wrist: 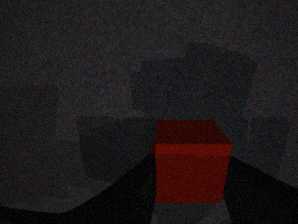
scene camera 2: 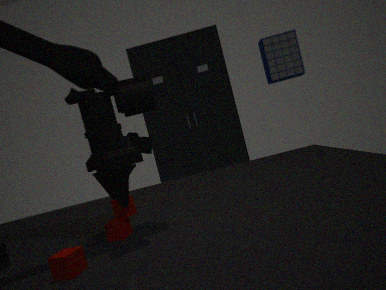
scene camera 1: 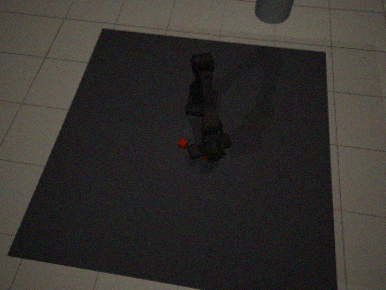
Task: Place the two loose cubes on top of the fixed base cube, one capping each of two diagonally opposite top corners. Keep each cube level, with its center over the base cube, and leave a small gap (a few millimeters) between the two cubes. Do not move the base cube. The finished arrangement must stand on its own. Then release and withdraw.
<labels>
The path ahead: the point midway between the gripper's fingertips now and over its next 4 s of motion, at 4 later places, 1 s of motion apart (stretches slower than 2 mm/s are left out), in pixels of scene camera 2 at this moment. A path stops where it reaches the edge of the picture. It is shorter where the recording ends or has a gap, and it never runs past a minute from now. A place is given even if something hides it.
My gripper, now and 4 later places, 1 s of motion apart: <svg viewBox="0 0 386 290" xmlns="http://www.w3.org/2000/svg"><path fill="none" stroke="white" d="M122 206L118 194L64 189L62 241L68 262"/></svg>
</labels>
